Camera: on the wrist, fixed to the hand. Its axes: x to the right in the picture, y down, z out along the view.
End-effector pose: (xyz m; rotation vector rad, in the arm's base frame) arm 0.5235 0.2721 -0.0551 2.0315 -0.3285 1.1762
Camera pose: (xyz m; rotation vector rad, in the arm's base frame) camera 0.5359 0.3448 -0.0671 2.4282 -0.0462 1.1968
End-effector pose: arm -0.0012 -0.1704 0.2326 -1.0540 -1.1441 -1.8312
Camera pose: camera -0.0693 -0.1876 0.2071 -0.8539 -1.5445 -1.5219
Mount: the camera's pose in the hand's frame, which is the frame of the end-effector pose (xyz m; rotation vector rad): 0.0071 -0.0623 -0.0406 0.4156 -0.0776 -0.0723
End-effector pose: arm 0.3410 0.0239 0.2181 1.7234 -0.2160 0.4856
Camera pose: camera 0.3643 0.0774 0.1715 2.1503 -0.1116 0.4307
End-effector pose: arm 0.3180 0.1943 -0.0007 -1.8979 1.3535 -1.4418
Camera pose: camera 0.3099 0.2257 0.0666 -1.7204 0.8731 -1.5254
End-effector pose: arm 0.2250 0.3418 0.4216 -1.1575 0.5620 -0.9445
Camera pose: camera 0.1760 0.3086 0.4672 -0.8389 0.2448 -1.0165
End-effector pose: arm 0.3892 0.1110 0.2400 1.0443 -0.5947 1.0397
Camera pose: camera 0.4460 0.1429 0.2034 1.4644 -0.4062 1.0876
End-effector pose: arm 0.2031 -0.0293 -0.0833 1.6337 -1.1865 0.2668
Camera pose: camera 0.2710 -0.0023 -0.0991 2.0589 -1.1805 0.4288
